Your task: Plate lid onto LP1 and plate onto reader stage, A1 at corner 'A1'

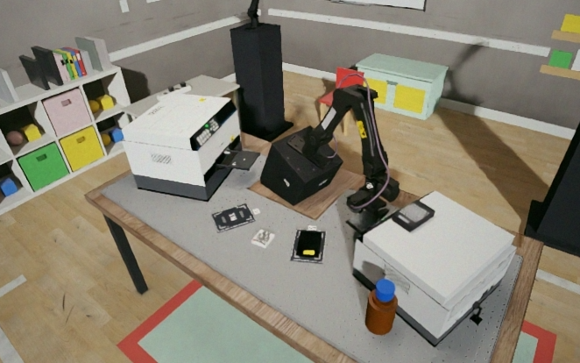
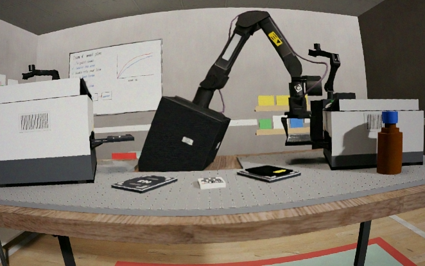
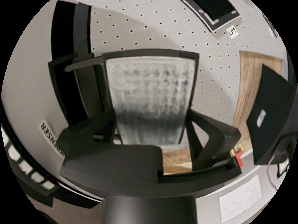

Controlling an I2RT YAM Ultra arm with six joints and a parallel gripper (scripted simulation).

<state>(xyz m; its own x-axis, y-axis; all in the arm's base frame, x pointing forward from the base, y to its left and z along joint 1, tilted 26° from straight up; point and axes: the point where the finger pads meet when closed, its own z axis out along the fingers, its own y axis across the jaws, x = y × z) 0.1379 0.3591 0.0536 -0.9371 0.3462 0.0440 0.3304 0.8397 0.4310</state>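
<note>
Right now the white well plate is right at my hand. Round my hand: black lid 170 mm ahead, 160 mm to the right, 70 mm below; capped bottle 340 mm ahead, 200 mm to the left, 20 mm above.
</note>
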